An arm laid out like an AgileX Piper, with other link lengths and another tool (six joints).
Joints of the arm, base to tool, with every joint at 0 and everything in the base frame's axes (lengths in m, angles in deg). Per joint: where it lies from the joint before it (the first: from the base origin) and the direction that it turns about. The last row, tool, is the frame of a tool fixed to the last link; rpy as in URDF.
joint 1: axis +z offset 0 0 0.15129
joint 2: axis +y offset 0 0 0
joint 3: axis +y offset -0.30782 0 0.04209
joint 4: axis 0.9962 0 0.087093 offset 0.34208 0 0.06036
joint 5: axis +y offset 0 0 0
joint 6: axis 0.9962 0 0.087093 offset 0.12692 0 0.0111
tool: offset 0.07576 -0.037 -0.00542 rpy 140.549 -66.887 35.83
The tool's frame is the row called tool.
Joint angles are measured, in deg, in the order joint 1, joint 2, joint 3, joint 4, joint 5, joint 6. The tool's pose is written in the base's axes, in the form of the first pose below.
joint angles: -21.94, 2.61, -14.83, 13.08, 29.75, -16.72
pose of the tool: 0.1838, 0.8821, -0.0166, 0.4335, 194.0, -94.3, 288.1
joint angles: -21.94, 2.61, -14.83, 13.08, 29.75, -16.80
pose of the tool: 0.1844, 0.8820, -0.0161, 0.4333, 194.0, -94.3, 288.2
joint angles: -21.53, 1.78, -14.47, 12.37, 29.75, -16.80
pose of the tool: 0.1898, 0.8800, -0.0119, 0.4352, 192.8, -93.6, 288.2
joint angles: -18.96, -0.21, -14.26, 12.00, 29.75, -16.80
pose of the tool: 0.1875, 0.8725, 0.0080, 0.4511, 192.3, -84.0, 293.7
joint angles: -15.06, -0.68, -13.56, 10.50, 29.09, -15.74
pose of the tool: 0.1783, 0.8705, 0.0329, 0.4575, 197.0, -73.8, 291.1
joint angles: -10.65, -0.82, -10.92, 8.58, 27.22, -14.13
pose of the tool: 0.1648, 0.8724, 0.0587, 0.4564, 206.0, -63.4, 273.8
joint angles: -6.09, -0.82, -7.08, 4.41, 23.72, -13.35
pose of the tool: 0.1758, 0.8693, 0.0947, 0.4522, 216.3, -55.4, 252.0
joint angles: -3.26, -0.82, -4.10, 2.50, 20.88, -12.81
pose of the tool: 0.1768, 0.8663, 0.1167, 0.4524, 223.2, -48.2, 234.9
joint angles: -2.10, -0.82, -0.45, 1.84, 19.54, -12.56
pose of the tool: 0.1727, 0.8739, 0.1287, 0.4359, 227.1, -44.8, 205.7
